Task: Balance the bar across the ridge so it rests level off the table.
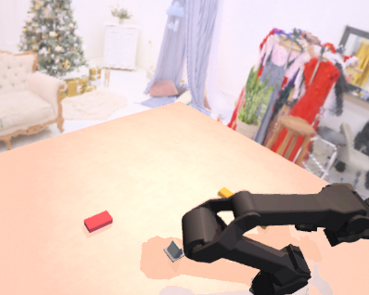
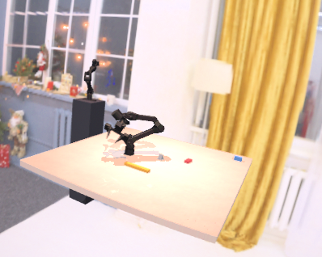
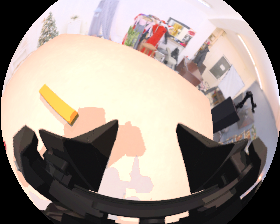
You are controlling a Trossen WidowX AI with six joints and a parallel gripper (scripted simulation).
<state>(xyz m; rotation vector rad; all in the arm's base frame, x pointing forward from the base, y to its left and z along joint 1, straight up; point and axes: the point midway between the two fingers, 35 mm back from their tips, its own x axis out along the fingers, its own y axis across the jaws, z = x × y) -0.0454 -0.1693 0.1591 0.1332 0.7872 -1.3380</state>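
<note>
My gripper tip is 220 mm short of the bar and 130 mm above it. Round my gripper tip: blue block 780 mm ahead, 700 mm to the left, 120 mm below; then red block 460 mm ahead, 370 mm to the left, 130 mm below.
</note>
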